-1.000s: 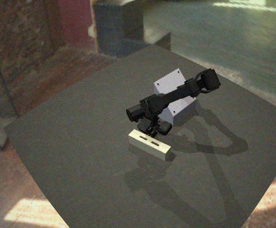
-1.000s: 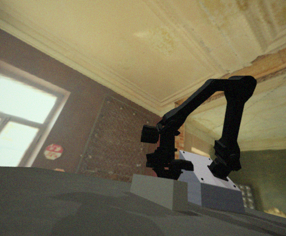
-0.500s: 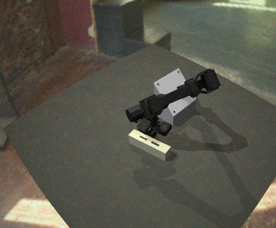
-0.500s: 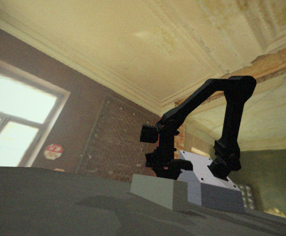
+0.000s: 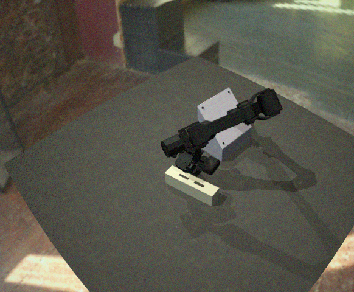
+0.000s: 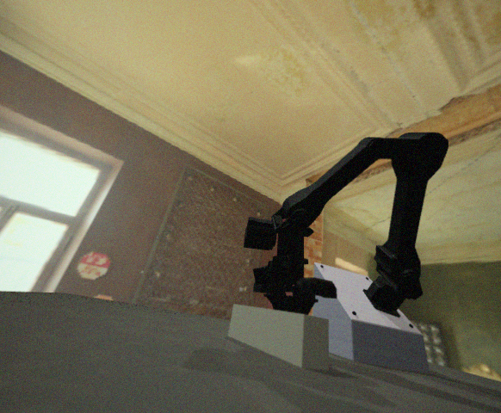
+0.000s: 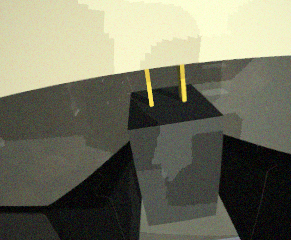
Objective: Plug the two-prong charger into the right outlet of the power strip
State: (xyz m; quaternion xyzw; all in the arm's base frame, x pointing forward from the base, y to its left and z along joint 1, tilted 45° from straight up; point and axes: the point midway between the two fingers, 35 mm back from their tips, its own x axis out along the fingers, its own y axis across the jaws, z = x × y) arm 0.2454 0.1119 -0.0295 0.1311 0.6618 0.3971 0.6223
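Right now the charger is 20 mm ahead of my gripper tip, 10 mm to the left of it and 10 mm above it.
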